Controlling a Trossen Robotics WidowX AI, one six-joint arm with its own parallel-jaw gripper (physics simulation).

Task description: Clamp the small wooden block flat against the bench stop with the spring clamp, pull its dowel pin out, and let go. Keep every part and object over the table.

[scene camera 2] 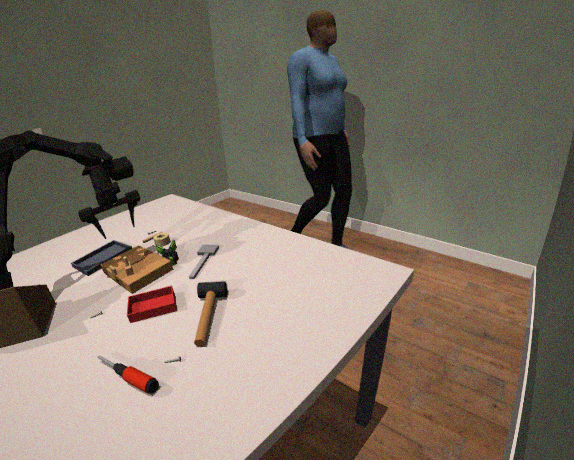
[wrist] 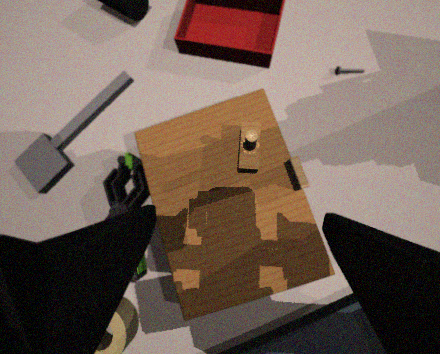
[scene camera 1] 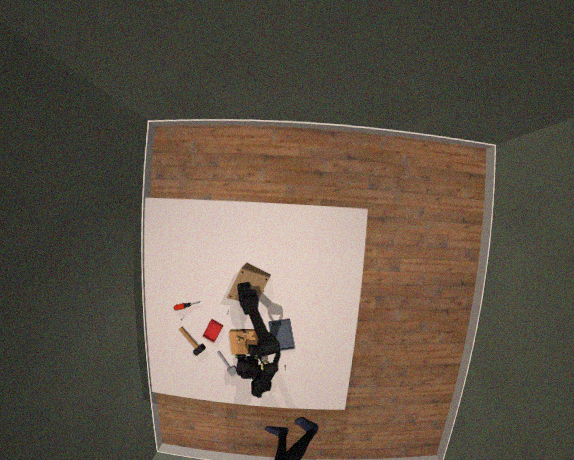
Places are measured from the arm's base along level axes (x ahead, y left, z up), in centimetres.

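Where they show: gripper, fingertip midpoint: [scene camera 2: 119, 232] [wrist: 239, 217] [scene camera 1: 246, 352]; arm's base at its link origin: [scene camera 1: 243, 288].
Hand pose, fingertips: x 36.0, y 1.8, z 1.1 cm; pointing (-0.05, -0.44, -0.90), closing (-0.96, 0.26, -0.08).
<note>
Things, the pixels of their top centre, and the offset from my fingertips. "spot": a spot on its surface instead.
- small wooden block at its top centre: [wrist: 250, 144] [scene camera 2: 127, 265] dz -7.8, dx -2.5, dy -5.9 cm
- wooden board at its top centre: [wrist: 226, 197] [scene camera 2: 134, 262] [scene camera 1: 246, 343] dz -10.0, dx +0.9, dy -1.8 cm
- short wooden piece at a spot on its surface: [wrist: 302, 172] spot: dz -8.0, dx -6.4, dy -2.3 cm
- green spring clamp at its top centre: [wrist: 122, 222] [scene camera 2: 165, 249] dz -10.7, dx +12.3, dy -1.7 cm
- red tray at its top centre: [wrist: 229, 17] [scene camera 2: 150, 299] [scene camera 1: 212, 331] dz -10.7, dx -4.4, dy -22.9 cm
- blue tray at its top centre: [scene camera 2: 101, 254] [scene camera 1: 281, 336] dz -11.5, dx -4.1, dy +18.4 cm
- tape roll at its top centre: [wrist: 99, 335] [scene camera 2: 160, 236] dz -10.3, dx +16.4, dy +8.8 cm
- grey hammer-like tool at its top centre: [wrist: 77, 125] [scene camera 2: 200, 258] [scene camera 1: 226, 363] dz -12.0, dx +17.1, dy -14.9 cm
- wooden-handled mallet at its top centre: [scene camera 2: 205, 303] [scene camera 1: 189, 342] dz -9.2, dx +3.1, dy -37.0 cm
- screwdriver at its top centre: [scene camera 2: 120, 365] [scene camera 1: 186, 306] dz -10.2, dx -19.6, dy -38.3 cm
The small wooden block [wrist: 248, 161] stands on the wooden board [wrist: 175, 165] [scene camera 2: 150, 272], with its pale dowel pin [wrist: 251, 136] upright in it. The bench stop, seemingly the short wooden piece [wrist: 302, 172] at the board's right edge in the wrist view, is apart from the block. The black and green spring clamp [wrist: 127, 187] [scene camera 2: 168, 251] lies beside the board on the opposite side; the left finger partly covers it in the wrist view. My gripper [wrist: 239, 217] [scene camera 2: 119, 232] is wide open and empty, above the board.
A red tray [scene camera 2: 151, 304] [wrist: 227, 27], blue tray [scene camera 2: 101, 257] [scene camera 1: 283, 334], tape roll [scene camera 2: 161, 238], grey hammer-like tool [wrist: 44, 162] and wooden-handled mallet [scene camera 2: 206, 317] surround the board. A screwdriver [scene camera 2: 136, 377] and screws lie farther off. A person [scene camera 2: 320, 95] stands beyond the table.
</note>
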